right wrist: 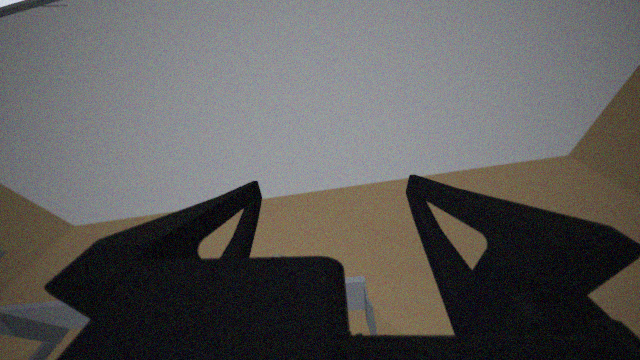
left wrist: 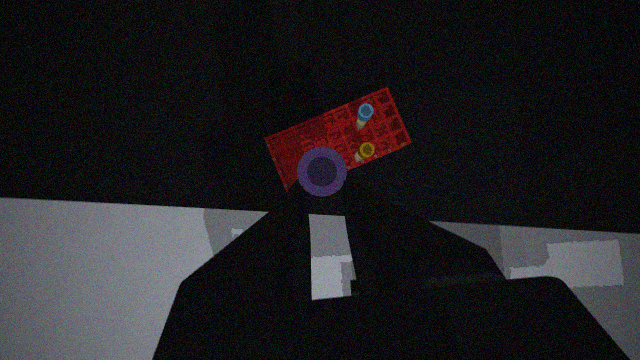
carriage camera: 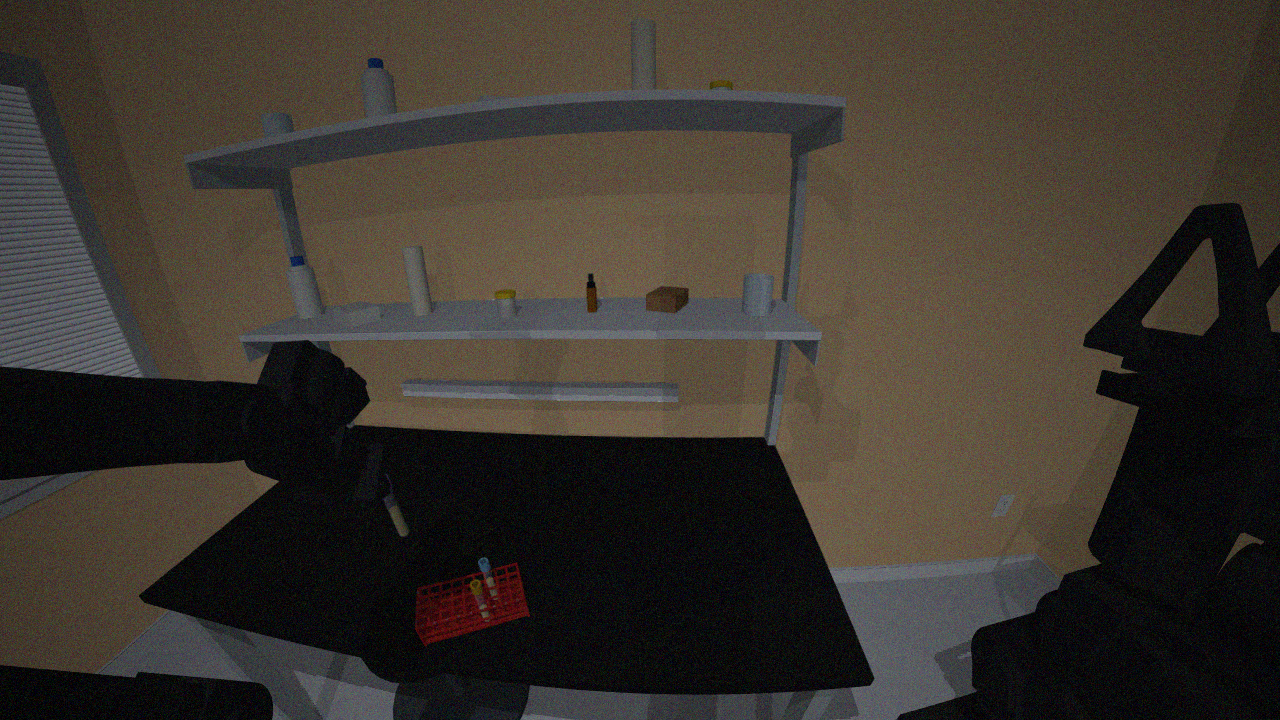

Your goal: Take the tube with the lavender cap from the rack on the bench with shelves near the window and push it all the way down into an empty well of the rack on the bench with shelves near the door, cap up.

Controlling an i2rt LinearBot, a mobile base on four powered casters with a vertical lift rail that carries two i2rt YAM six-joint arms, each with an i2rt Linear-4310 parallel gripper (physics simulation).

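Places are measured from the left arm's base along level axes (x ahead, y left, z up), in millimetres.
Where they show: left gripper, fingertip midpoint: (left wrist: pixel 323 187) (carriage camera: pixel 382 490); right gripper, fingertip midpoint: (right wrist: pixel 332 186) (carriage camera: pixel 1270 214).
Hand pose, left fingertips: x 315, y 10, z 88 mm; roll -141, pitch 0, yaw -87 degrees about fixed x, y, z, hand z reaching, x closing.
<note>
Things, the pixels of their top centre, and the offset from my left fingertips. "spot": a spot on its surface instead. Level surfaces: height alone.
- lavender-capped tube, top centre: (left wrist: pixel 319 165) (carriage camera: pixel 381 476) dx +8, dy +1, dz +17 mm
- red rack, top centre: (left wrist: pixel 337 140) (carriage camera: pixel 469 593) dx +73, dy -26, dz -314 mm
- blue-capped tube, top centre: (left wrist: pixel 366 110) (carriage camera: pixel 483 561) dx +98, dy -62, dz -252 mm
- yellow-capped tube, top centre: (left wrist: pixel 366 149) (carriage camera: pixel 474 583) dx +49, dy -57, dz -252 mm
- black bench, surface height: dz -371 mm
- brown box, surface spot: (carriage camera: pixel 666 300) spot: dx +509, dy -447, dz +115 mm
- window with blinds, surface spot: (carriage camera: pixel 53 241) spot: dx +701, dy +1569, dz +402 mm
My left gripper (carriage camera: pixel 386 491) (left wrist: pixel 323 187) is shut on the lavender-capped tube (carriage camera: pixel 398 519) (left wrist: pixel 322 171). The cap faces the left wrist camera; in the carriage view the pale lower end points down, well above the bench, up and left of the red rack (carriage camera: pixel 431 617) (left wrist: pixel 281 156). The fingers hide part of the tube. The rack stands near the bench's front edge and holds a blue-capped tube (carriage camera: pixel 487 574) (left wrist: pixel 366 111) and a yellow-capped tube (carriage camera: pixel 480 600) (left wrist: pixel 367 150). My right gripper (right wrist: pixel 332 186) is open and empty, raised far from the rack.
The black bench (carriage camera: pixel 626 555) has two shelves (carriage camera: pixel 537 334) (carriage camera: pixel 537 120) above it, with bottles, jars and a brown box (carriage camera: pixel 666 300). A window with blinds (carriage camera: pixel 53 241) is at the left. The rail (carriage camera: pixel 540 392) is on the wall behind.
</note>
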